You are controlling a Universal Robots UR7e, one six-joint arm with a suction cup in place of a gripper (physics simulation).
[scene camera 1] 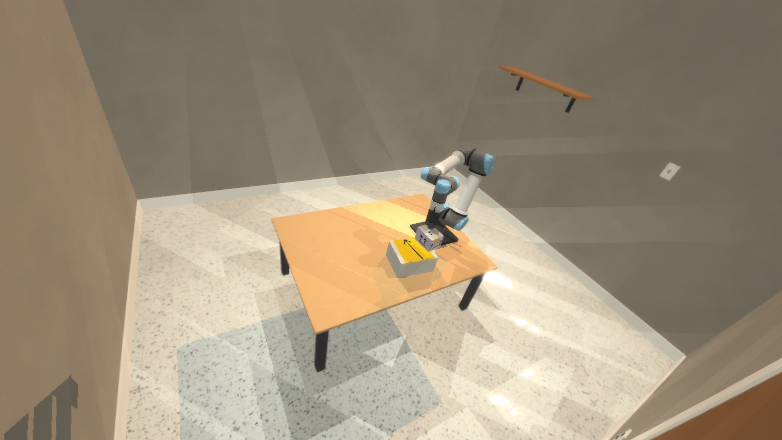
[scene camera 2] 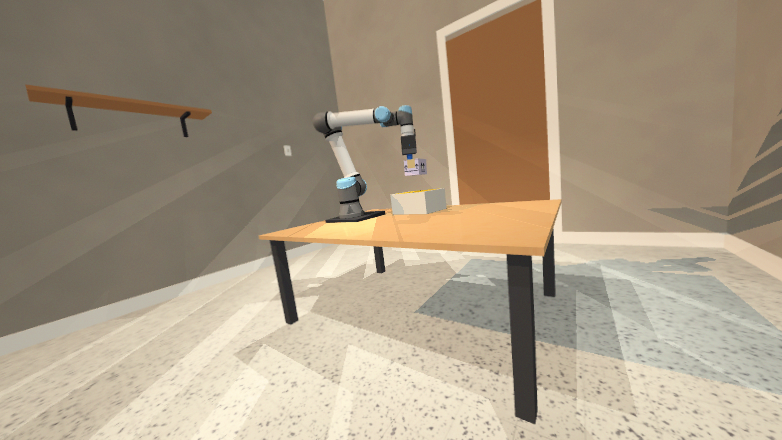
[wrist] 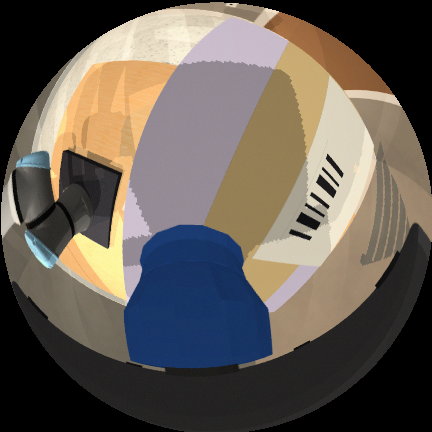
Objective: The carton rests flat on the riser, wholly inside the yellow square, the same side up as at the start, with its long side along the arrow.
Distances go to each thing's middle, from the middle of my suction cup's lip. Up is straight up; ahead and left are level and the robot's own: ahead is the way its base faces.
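My suction cup is 60 mm above the carton (wrist: pixel 250 136), while also being 10 mm short of it and 30 mm to the right of it. Going by their middles, the carton is the nearest to my suction cup of the things named here. There is a white riser (scene camera 2: pixel 424 201) too, 260 mm below my suction cup, 50 mm ahead of it and 30 mm to the right of it.
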